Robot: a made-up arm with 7 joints. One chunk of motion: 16 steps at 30 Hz.
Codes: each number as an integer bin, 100 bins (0 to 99) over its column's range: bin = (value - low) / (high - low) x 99, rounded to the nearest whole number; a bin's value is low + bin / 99 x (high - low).
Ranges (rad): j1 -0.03..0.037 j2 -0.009..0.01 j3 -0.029..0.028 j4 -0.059..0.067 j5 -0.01..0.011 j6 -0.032..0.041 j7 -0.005..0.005
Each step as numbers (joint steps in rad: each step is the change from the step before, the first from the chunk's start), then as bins.
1 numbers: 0.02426 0.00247 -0.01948 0.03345 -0.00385 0.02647 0.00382
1 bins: 80 60 17 73 29 79 87
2 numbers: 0.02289 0.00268 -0.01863 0.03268 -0.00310 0.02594 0.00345
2 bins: 78 61 18 72 33 79 84
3 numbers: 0.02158 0.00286 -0.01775 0.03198 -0.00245 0.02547 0.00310
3 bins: 76 62 20 71 36 78 80
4 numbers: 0.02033 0.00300 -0.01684 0.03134 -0.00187 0.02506 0.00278
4 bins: 74 63 21 71 38 77 77
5 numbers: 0.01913 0.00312 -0.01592 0.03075 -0.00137 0.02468 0.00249
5 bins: 73 63 23 71 41 77 74
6 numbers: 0.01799 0.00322 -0.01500 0.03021 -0.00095 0.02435 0.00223
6 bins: 71 64 24 70 43 76 72
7 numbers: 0.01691 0.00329 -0.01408 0.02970 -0.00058 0.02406 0.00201
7 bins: 69 64 26 70 44 76 69
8 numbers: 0.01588 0.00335 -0.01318 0.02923 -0.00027 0.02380 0.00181
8 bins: 68 64 27 69 46 76 67
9 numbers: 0.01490 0.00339 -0.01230 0.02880 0.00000 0.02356 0.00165
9 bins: 66 65 29 69 47 75 66
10 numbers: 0.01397 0.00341 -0.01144 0.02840 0.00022 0.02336 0.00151
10 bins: 65 65 30 69 48 75 64
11 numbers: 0.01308 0.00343 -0.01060 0.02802 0.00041 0.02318 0.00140
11 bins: 64 65 32 68 49 75 63
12 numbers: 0.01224 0.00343 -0.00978 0.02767 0.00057 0.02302 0.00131
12 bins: 62 65 33 68 50 75 62
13 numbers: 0.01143 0.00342 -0.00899 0.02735 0.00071 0.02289 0.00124
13 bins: 61 65 35 68 50 74 62
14 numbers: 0.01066 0.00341 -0.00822 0.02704 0.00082 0.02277 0.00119
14 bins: 60 65 36 68 51 74 61
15 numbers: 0.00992 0.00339 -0.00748 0.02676 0.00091 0.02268 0.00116
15 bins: 59 65 37 67 51 74 61
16 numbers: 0.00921 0.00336 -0.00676 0.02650 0.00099 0.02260 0.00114
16 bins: 58 64 39 67 52 74 61
